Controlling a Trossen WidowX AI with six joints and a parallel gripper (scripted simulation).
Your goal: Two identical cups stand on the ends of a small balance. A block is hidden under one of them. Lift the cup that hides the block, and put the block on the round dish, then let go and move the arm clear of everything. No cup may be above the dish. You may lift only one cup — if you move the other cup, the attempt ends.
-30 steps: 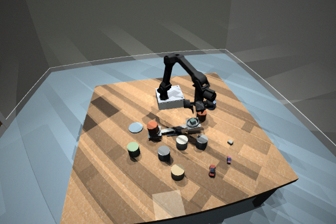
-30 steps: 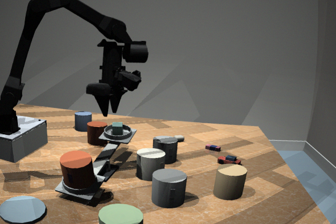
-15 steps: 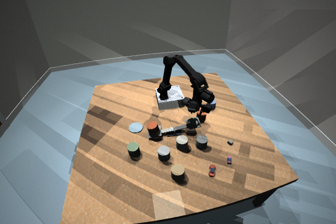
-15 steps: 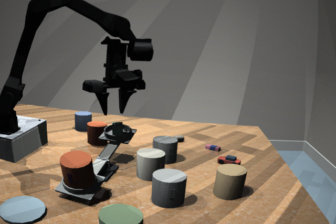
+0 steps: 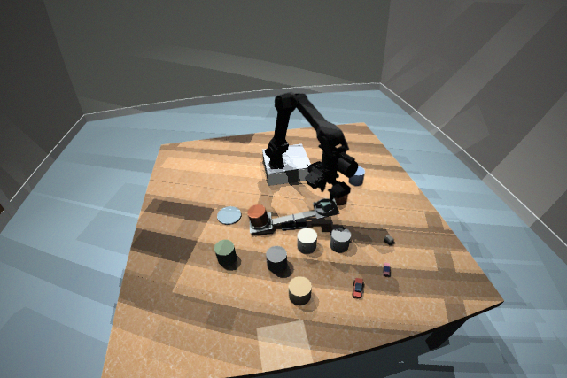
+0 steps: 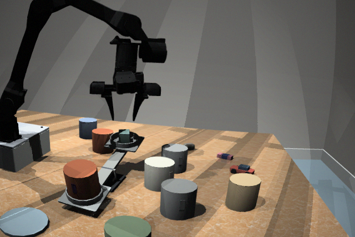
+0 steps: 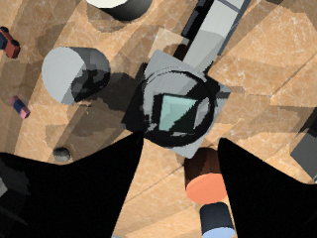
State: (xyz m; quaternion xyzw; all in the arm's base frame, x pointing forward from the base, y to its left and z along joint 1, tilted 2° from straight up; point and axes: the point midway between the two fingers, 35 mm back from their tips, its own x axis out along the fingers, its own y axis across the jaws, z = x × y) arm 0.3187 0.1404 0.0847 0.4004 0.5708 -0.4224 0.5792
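My gripper tip is 40 mm above the teal block. The rest, counted from my gripper tip: grey lump 170 mm ahead, 210 mm to the left, 120 mm below; cream cup 130 mm ahead, 110 mm to the right, 90 mm below; blue cup 210 mm behind, 240 mm to the left, 90 mm below.
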